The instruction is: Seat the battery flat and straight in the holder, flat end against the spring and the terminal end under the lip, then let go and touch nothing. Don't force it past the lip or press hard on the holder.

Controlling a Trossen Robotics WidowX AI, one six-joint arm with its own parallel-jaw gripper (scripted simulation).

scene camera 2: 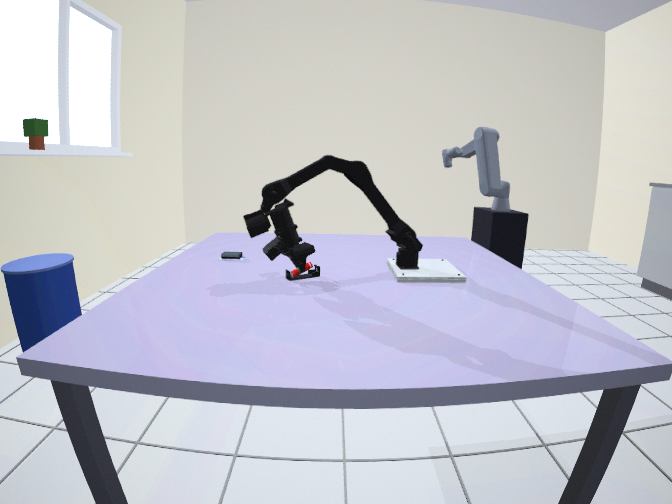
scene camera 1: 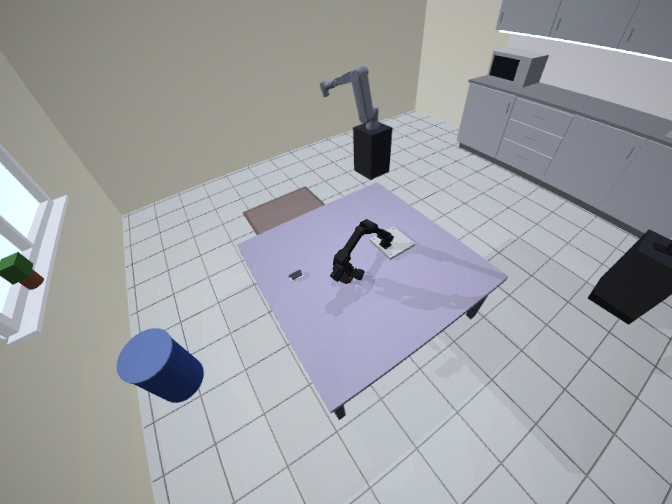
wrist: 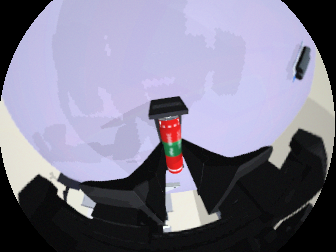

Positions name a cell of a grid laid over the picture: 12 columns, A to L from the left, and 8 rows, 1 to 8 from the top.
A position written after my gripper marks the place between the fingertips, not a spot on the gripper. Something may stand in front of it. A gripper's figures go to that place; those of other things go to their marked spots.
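Scene:
My gripper (wrist: G5) is 10 cm from the lens. As for a battery (wrist: G5), the battery is 7 cm from the lens.

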